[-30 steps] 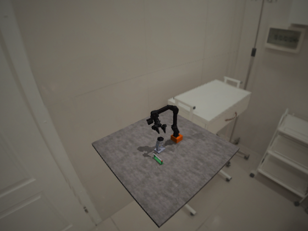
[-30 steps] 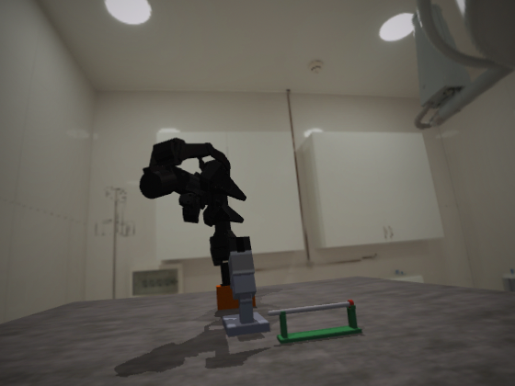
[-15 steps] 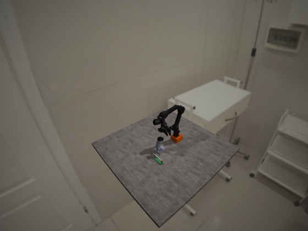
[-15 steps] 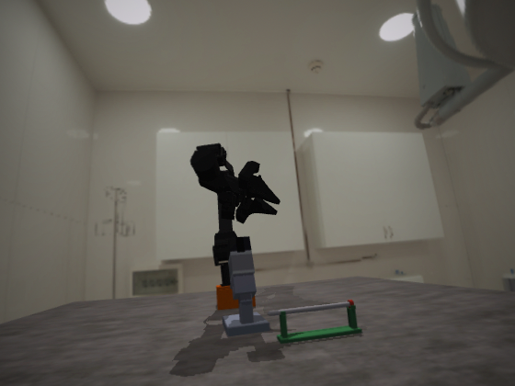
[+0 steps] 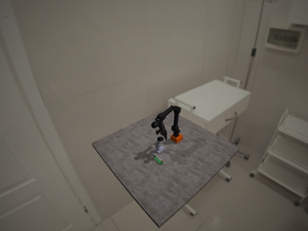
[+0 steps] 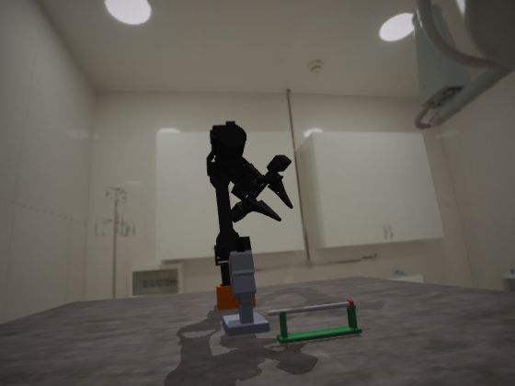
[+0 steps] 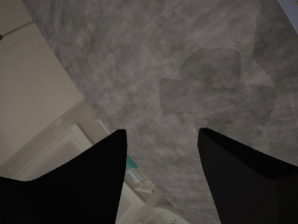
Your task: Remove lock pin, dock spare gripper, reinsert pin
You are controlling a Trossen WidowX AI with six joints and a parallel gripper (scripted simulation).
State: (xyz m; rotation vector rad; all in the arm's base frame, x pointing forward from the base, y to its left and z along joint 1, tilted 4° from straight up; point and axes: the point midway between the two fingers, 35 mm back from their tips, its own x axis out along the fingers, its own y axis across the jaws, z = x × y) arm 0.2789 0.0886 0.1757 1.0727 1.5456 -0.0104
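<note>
Now: gripper tip 120 mm short of the green rack and 200 mm above it. The rest, counted from my gripper tip: spare gripper 10 mm behind, 110 mm to the right, 100 mm below; then grey mount 110 mm to the right, 180 mm below.
</note>
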